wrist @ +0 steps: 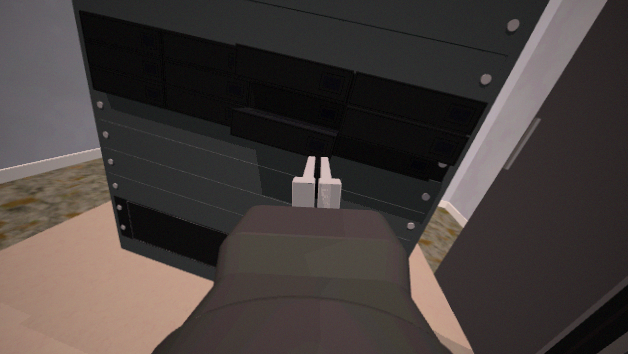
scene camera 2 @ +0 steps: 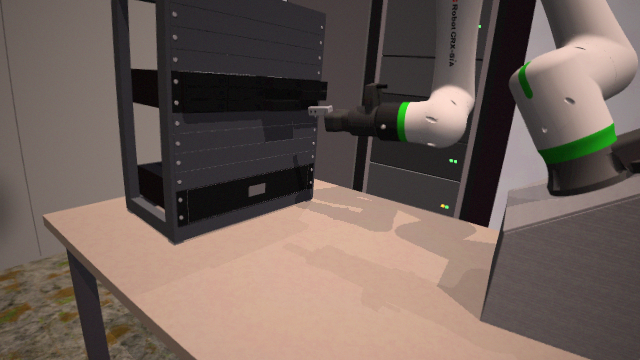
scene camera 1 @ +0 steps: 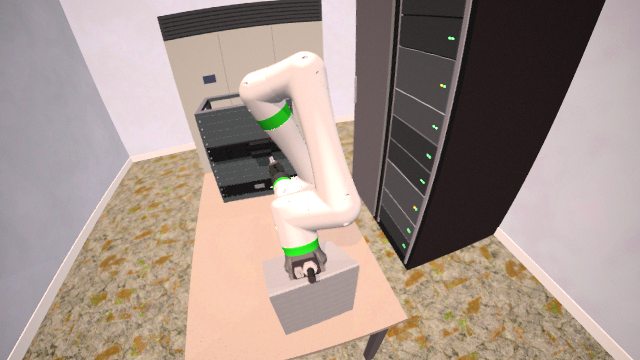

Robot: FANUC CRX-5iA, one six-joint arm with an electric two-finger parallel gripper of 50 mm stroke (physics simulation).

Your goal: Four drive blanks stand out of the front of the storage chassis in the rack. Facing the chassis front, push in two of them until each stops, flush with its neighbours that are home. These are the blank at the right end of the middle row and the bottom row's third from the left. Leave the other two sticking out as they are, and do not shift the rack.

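Frame: origin at the arm's base, x left, y ahead, z down, level; metres.
Where they show: gripper, fingertip midpoint: (wrist: 317, 169) (scene camera 2: 309, 110) (scene camera 1: 271, 158); arm's base, link origin: (scene camera 2: 591, 180) (scene camera 1: 306, 263).
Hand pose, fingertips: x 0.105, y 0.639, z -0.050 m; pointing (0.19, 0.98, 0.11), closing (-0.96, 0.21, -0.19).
Each offset is from my fingertips to the top centre of the thing. "spot": to the spot under its first point. Level surfaces: height alone.
The dark storage chassis (scene camera 1: 227, 151) (scene camera 2: 215, 94) (wrist: 122, 60) sits in the rack (scene camera 2: 169, 150). In the wrist view, the bottom row's third blank from the left (wrist: 280, 132) stands out below a recessed one. The middle row's right-end blank {dy +0.102, dx -0.056, dz -0.051 m} (wrist: 400, 129) also appears to stand out, further than the bottom-right blank. The top row's third blank {dy +0.096, dx +0.054, dz -0.080 m} (wrist: 292, 67) and right-end blank {dy +0.102, dx -0.056, dz -0.080 m} (wrist: 420, 95) look proud too, though the dark faces make depth hard to judge. My gripper (scene camera 1: 271, 159) (scene camera 2: 310, 111) (wrist: 317, 169) is shut and empty, its tips close below the bottom-row third blank; contact cannot be told.
The rack stands on the table {dz +0.321 m} (scene camera 1: 225, 280) (scene camera 2: 250, 300). A black lower unit {spot: dy +0.075, dx +0.245, dz +0.229 m} (scene camera 2: 215, 200) (wrist: 170, 227) sits near its base. A tall server cabinet (scene camera 1: 505, 125) stands to the right. The arm's base is on a grey block (scene camera 1: 317, 300) (scene camera 2: 565, 260).
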